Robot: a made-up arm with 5 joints.
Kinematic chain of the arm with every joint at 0, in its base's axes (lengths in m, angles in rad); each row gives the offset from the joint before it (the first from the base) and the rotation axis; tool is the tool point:
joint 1: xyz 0 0 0.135 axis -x
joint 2: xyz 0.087 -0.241 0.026 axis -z
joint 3: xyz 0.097 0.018 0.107 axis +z
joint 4: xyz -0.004 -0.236 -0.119 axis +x
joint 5: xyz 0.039 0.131 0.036 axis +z
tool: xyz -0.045 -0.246 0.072
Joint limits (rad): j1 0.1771..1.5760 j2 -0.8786..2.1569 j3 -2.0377..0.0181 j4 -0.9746..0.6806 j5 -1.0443..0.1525
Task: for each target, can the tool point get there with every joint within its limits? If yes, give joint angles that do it. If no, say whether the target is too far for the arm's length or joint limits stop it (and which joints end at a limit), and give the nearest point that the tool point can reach.
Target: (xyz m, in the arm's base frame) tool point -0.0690 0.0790 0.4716
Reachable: yes | joints 1.3378 -0.5924 -1.3150 -0.5846 -0.2926
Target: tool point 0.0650 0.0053 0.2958
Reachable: yes | joints 0.7438 1.9048 -0.5670 -0.8426 -0.5903
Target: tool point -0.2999 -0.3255 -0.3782
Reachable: no: joint limits stop it (at a limit: joint 1, joint 4, joint 5) | nearest point -0.2999 -0.2223 0.1982 | short by 0.586 m
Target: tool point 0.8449 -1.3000 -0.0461
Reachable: no: too far | nearest point 0.3277 -0.5480 0.2565 | short by 0.962 m
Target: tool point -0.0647 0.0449 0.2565
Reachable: yes | joints 0.8382 1.2067 -0.9059 0.1072 -0.4991
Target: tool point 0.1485 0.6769 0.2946
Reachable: no: joint limits stop it (at a limit: joint 1, joint 2, joint 5) | nearest point 0.1646 0.1751 0.2701 | short by 0.503 m
